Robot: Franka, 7 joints.
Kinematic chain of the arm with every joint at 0, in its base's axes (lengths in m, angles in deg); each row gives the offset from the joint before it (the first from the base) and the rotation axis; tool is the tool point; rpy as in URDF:
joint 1: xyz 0 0 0.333 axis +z
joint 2: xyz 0 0 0 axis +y
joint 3: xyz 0 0 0.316 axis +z
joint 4: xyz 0.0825 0 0 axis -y
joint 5: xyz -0.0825 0 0.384 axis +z
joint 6: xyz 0 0 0 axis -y
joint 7: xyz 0.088 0 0 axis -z
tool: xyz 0 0 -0.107 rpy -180 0 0
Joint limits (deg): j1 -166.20..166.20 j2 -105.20..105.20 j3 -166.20..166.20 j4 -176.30..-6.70 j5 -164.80..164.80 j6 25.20..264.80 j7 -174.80..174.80
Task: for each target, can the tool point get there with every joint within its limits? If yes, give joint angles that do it. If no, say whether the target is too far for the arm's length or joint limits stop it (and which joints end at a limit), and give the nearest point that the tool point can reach.
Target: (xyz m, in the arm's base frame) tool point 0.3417 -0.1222 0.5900
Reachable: yes | joints 57.68 -85.09 -56.96 -141.31 36.74 121.32 39.35
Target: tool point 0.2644 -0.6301 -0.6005
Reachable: no: too far | nearest point 0.2043 -0.4869 -0.3011 | short by 0.337 m
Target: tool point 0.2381 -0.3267 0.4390
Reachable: yes | joints 26.51 -8.55 -60.42 -146.59 68.18 243.73 -141.74
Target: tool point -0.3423 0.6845 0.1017
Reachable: yes | joints 120.66 79.30 7.42 -52.30 -119.67 82.79 140.87
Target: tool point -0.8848 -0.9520 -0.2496
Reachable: no: too far | nearest point -0.5329 -0.5734 -0.0179 | short by 0.566 m
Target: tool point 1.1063 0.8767 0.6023
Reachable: no: too far | nearest point 0.6605 0.5234 0.4938 | short by 0.579 m
